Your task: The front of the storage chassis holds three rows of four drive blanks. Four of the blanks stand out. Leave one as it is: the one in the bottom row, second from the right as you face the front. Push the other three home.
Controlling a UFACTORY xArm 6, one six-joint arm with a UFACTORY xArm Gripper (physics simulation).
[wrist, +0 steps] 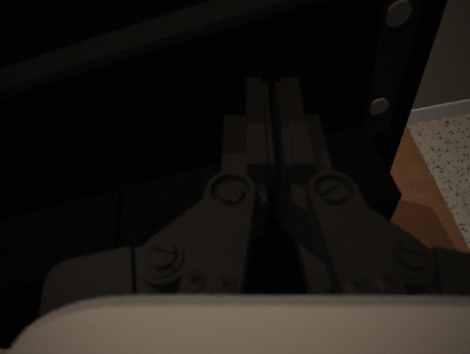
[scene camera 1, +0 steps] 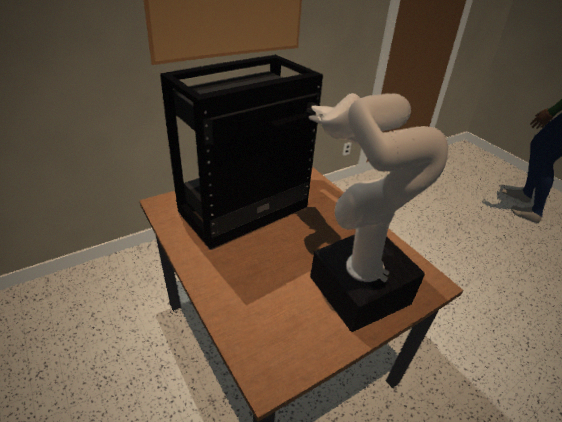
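Note:
The black storage chassis (scene camera 1: 260, 155) stands upright in the rack at the back of the table. Its front is very dark, and the rows of drive blanks and which of them stand out cannot be told apart in the scene view. In the wrist view the dark chassis front (wrist: 125, 125) fills the left and middle, with a faint seam low on the left. My gripper (scene camera 1: 312, 114) (wrist: 267, 111) is shut and empty. Its fingertips are at the upper right of the front, near the right rack post. Whether they touch a blank cannot be told.
The black rack frame (scene camera 1: 202, 165) surrounds the chassis, and its right post with round screws (wrist: 378, 106) is close to the fingers. A panel with a pale label (scene camera 1: 262, 207) is at the bottom. The arm's black base block (scene camera 1: 335, 295) stands on the wooden table (scene camera 1: 270, 345).

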